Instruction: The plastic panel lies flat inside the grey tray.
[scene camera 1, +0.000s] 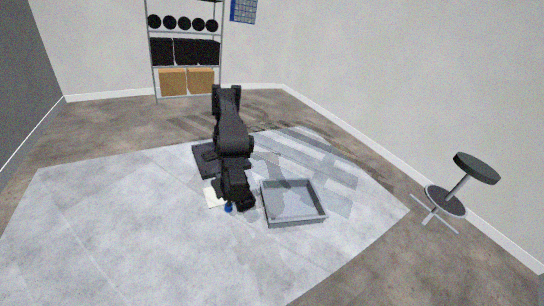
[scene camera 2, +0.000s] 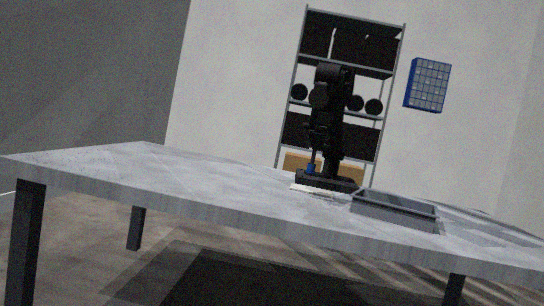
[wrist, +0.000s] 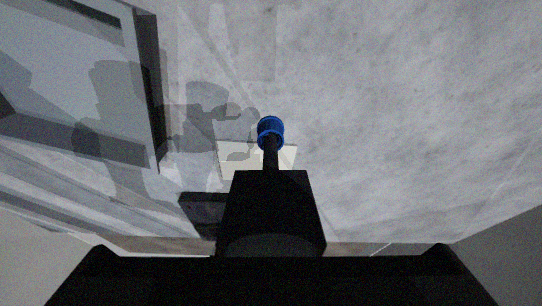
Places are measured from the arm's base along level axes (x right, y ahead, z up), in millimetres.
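Pixels of known places: hand, tool point: [scene camera 1: 228,209] [scene camera 2: 310,172] [wrist: 270,128]; arm's base, link origin: [scene camera 2: 328,177].
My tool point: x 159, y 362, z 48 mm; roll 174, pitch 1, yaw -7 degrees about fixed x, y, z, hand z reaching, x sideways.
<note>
Ahead of a thing's pixels: the offset from my tool point to its top centre. "spot": to the spot under its first point.
The plastic panel, a thin cream-white square {spot: dx +1, dy -120, dz -73 mm} [scene camera 1: 213,199] [scene camera 2: 309,188] [wrist: 240,164], lies flat on the table beside the grey tray, near the arm's base. In scene camera 1 the arm hides part of it. The grey tray {dx -262, dy +66, dz -29 mm} [scene camera 1: 296,220] [scene camera 2: 395,210] [wrist: 153,90] stands to the right of the panel in both scene views and at the upper left in the wrist view. My gripper, a blue suction cup [scene camera 1: 228,207] [scene camera 2: 310,169] [wrist: 270,133], is open and holds nothing. It hangs above the panel, apart from it, with a gap showing in scene camera 2.
The arm's black base plate [scene camera 1: 203,161] [scene camera 2: 320,180] [wrist: 202,206] stands behind the panel. A shelf rack [scene camera 1: 221,50] [scene camera 2: 395,77] and a blue wall-mounted grid organiser [scene camera 1: 243,11] [scene camera 2: 428,85] are at the back. A round stool [scene camera 1: 476,168] stands at the right in scene camera 1.
</note>
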